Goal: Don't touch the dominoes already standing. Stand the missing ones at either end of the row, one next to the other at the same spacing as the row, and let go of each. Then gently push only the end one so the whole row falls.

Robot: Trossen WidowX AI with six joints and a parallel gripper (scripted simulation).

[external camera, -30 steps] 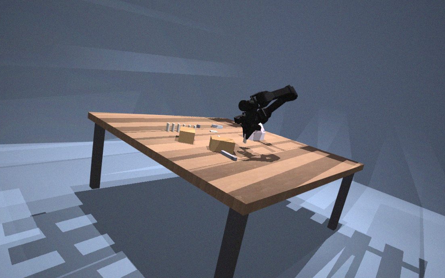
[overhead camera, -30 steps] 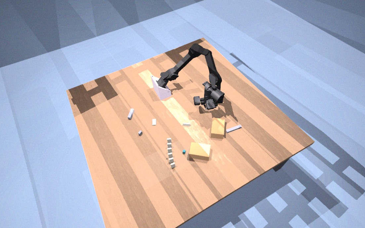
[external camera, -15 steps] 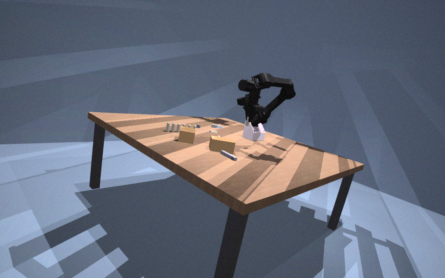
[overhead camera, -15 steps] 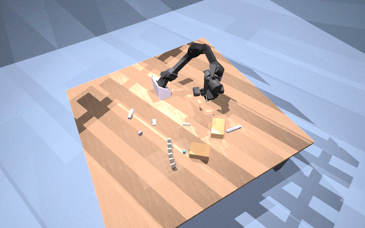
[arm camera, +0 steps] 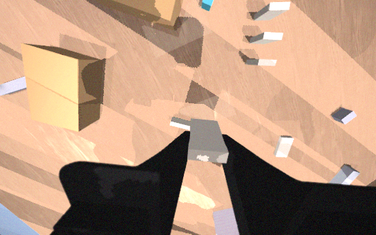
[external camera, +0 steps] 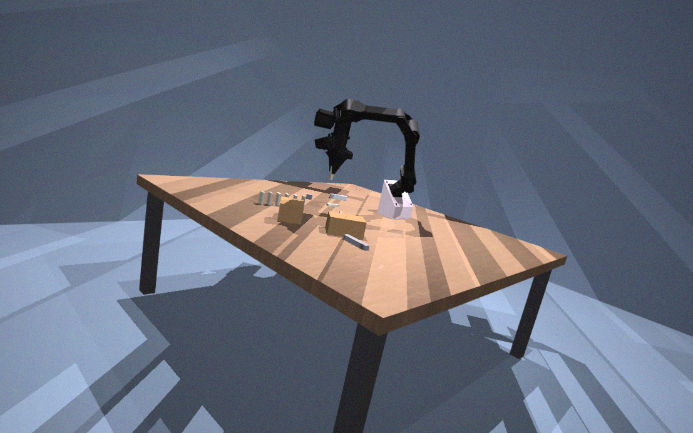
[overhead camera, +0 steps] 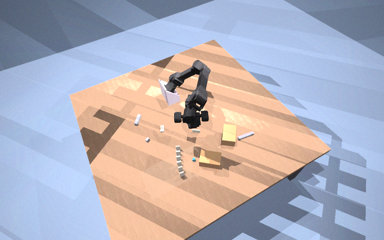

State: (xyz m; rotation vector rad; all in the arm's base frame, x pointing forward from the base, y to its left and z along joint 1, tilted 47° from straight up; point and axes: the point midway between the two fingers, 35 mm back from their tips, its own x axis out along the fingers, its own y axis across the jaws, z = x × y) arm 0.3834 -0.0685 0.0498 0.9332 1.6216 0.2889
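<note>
Right now the grey cube is 14 cm behind my gripper tip, 26 cm to the right of it and 16 cm below it. From my gripper tip the other things lie so: teal cube (13 cm ahead, 6 cm to the right, 15 cm below).
</note>
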